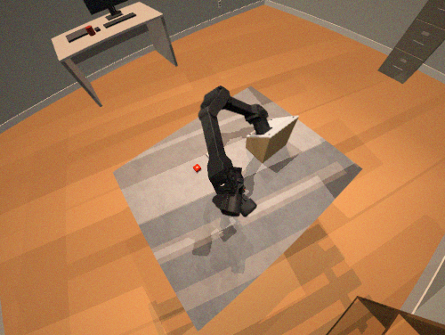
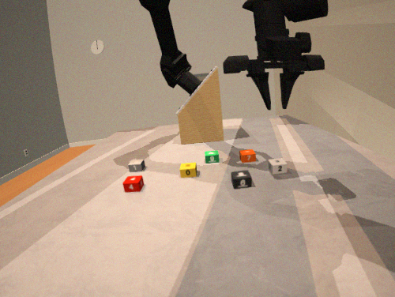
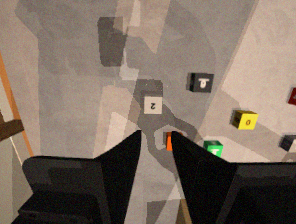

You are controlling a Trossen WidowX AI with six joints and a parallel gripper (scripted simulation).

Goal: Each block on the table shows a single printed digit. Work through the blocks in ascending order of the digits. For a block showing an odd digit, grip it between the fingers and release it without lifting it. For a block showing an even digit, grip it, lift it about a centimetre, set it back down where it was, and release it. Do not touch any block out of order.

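The red block lies 2 cm ahead of my gripper tip, 29 cm to the right of it and 12 cm below it. Also, from my gripper tip: white block: 12 cm below; then black block: 4 cm ahead, 8 cm to the right, 12 cm below; then orange block: 8 cm behind, 5 cm to the right, 12 cm below.
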